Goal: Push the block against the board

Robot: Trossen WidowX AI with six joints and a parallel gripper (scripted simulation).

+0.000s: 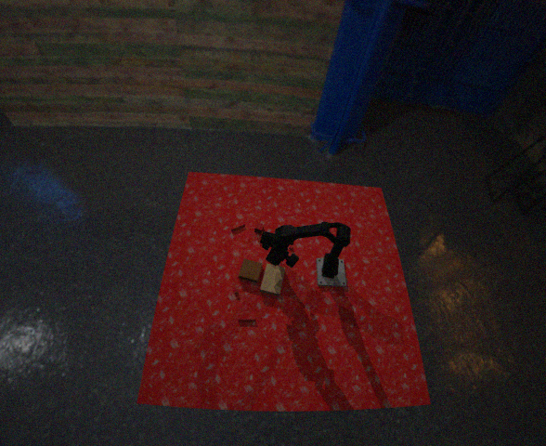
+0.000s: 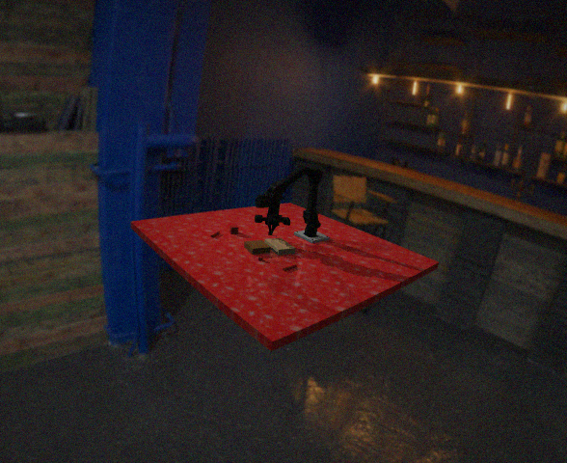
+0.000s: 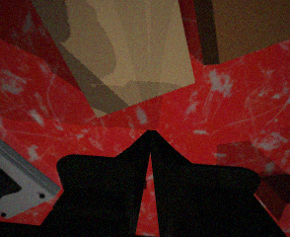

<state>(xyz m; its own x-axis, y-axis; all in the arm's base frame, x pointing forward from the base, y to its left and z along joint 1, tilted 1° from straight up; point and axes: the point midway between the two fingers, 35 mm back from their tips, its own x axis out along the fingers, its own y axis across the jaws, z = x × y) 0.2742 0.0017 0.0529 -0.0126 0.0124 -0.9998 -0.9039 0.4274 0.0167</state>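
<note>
My gripper tip is 11 cm to the right of the tan board, 2 cm above it and 1 cm short of it. From my gripper tip the other things lie so: brown square block 13 cm ahead, 9 cm to the left, 2 cm below.
</note>
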